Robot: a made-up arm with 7 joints.
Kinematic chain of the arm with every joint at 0, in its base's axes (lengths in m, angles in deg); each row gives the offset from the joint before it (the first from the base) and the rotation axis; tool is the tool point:
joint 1: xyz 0 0 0.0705 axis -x
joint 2: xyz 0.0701 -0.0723 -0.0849 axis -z
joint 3: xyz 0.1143 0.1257 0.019 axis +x
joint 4: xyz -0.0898 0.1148 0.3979 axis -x
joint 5: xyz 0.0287 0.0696 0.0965 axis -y
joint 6: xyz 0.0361 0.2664 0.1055 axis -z
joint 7: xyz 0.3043 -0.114 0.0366 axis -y
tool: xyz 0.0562 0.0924 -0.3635
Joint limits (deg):
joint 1: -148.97..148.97
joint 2: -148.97..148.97
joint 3: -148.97..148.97
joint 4: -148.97..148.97
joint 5: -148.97..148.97
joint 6: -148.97..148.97
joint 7: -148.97..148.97
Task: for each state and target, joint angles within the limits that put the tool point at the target. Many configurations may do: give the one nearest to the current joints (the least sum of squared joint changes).
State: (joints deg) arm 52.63 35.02 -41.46 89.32 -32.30 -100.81 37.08
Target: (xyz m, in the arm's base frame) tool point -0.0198 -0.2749 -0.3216
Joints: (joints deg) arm 39.04 39.13 -33.63 88.24 -32.70 -110.18 20.30
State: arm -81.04 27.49 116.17 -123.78 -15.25 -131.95 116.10
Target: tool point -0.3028 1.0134 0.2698
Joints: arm -101.14 32.97 120.87 -125.37 -5.87 -142.08 111.58
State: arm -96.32 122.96 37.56 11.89 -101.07 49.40 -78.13
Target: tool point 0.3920 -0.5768 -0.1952
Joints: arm -85.00 114.98 21.92 4.14 -99.79 51.55 -80.98
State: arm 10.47 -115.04 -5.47 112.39 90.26 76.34 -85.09
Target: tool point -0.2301 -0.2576 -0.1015
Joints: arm -6.59 -115.24 -19.49 88.39 81.95 82.51 -93.96
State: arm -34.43 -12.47 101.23 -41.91 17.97 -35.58 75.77
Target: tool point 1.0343 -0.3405 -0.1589
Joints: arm -37.02 -24.49 103.24 -41.70 4.95 -5.88 63.45
